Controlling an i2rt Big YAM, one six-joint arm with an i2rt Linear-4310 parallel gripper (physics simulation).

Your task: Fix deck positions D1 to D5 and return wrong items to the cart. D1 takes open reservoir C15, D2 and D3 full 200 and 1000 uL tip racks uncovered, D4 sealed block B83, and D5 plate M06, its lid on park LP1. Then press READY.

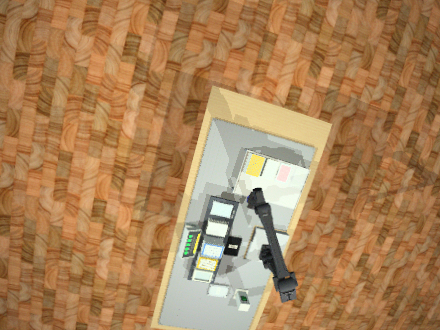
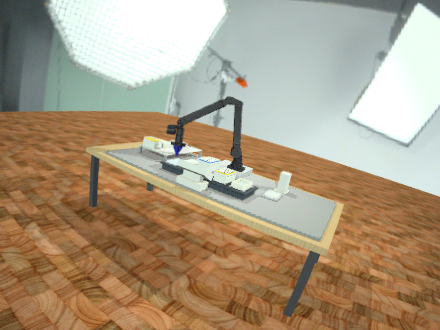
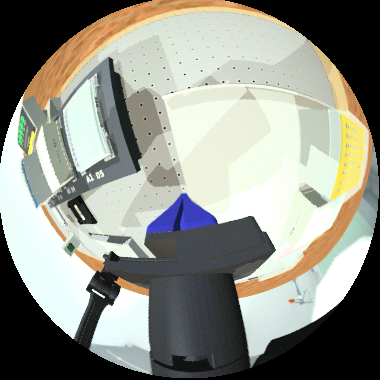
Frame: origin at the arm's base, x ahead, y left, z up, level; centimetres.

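Seen in the pictures: gripper, fingertip midpoint: (image 1: pixel 248 197) (image 2: pixel 176 155) (image 3: pixel 184 196); arm's base, link origin: (image 1: pixel 266 252) (image 2: pixel 236 168).
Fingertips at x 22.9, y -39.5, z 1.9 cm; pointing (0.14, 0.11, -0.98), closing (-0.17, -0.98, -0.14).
Pixels of each thing's top centre, then the offset from my fingertips to it. Level surfaces: height alone.
- raised white cart, top centre: (image 3: pixel 279 239) (image 1: pixel 272 181) (image 2: pixel 172 147) dx -13.0, dy -13.6, dz +1.9 cm
- dark deck, surface height: dz +0.0 cm
- clear-white plate, top centre: (image 3: pixel 76 126) (image 1: pixel 222 210) dx +15.6, dy +10.6, dz +1.4 cm
- pale block-like item, top centre: (image 3: pixel 43 162) (image 1: pixel 217 229) dx +16.9, dy +23.0, dz +4.7 cm
- blue-rimmed rack, top centre: (image 2: pixel 210 158) (image 1: pixel 213 251) dx +17.7, dy +35.3, dz +10.6 cm
- yellow-rimmed rack, top centre: (image 2: pixel 225 170) (image 1: pixel 207 264) dx +18.9, dy +47.8, dz +6.4 cm
- pale open container, top centre: (image 2: pixel 242 181) (image 1: pixel 202 276) dx +19.9, dy +60.0, dz +3.1 cm
- yellow rack, top centre: (image 1: pixel 255 166) (image 2: pixel 153 138) dx +2.2, dy -22.3, dz +8.3 cm
- pale item, top centre: (image 3: pixel 324 220) (image 1: pixel 270 170) dx -8.5, dy -21.0, dz +5.4 cm
- pink-topped item, top centre: (image 3: pixel 296 248) (image 1: pixel 284 173) dx -19.2, dy -19.6, dz +2.9 cm
- black item, top centre: (image 3: pixel 77 213) (image 1: pixel 233 247) dx +1.6, dy +38.8, dz -3.3 cm
- low white piece, top centre: (image 2: pixel 272 193) (image 1: pixel 218 291) dx +5.0, dy +76.7, dz -3.0 cm
- upright box with a green patch, top centre: (image 3: pixel 69 248) (image 1: pixel 244 300) dx -13.2, dy +76.1, dz +4.8 cm
My gripper (image 1: pixel 249 199) (image 2: pixel 177 150) (image 3: pixel 184 196) is shut and empty, its blue fingertips pointing down near the edge of the raised white cart (image 1: pixel 290 194) (image 3: pixel 225 135). In the dark deck (image 3: pixel 122 145), a clear-white plate (image 1: pixel 222 209) (image 3: pixel 86 125) sits at D5. A pale block-like item (image 1: pixel 217 229) (image 3: pixel 56 152) sits at D4. Beyond it are a blue-rimmed rack (image 1: pixel 213 250) (image 2: pixel 209 160), a yellow-rimmed rack (image 1: pixel 207 264) (image 2: pixel 225 172) and a pale open container (image 1: pixel 202 275) (image 2: pixel 242 185). On the cart are a yellow rack (image 1: pixel 255 165) (image 3: pixel 350 155), a pale item (image 1: pixel 270 168) and a pink-topped item (image 1: pixel 284 173). Small labels are unreadable.
A panel with green and yellow marks (image 1: pixel 188 245) (image 3: pixel 27 131) stands beside the deck. A black item (image 1: pixel 232 246) (image 3: pixel 81 210) lies on the opposite side. A low white piece (image 1: pixel 218 290) (image 2: pixel 272 195) and an upright box with a green patch (image 1: pixel 242 299) (image 3: pixel 71 246) stand past the deck's D1 end.
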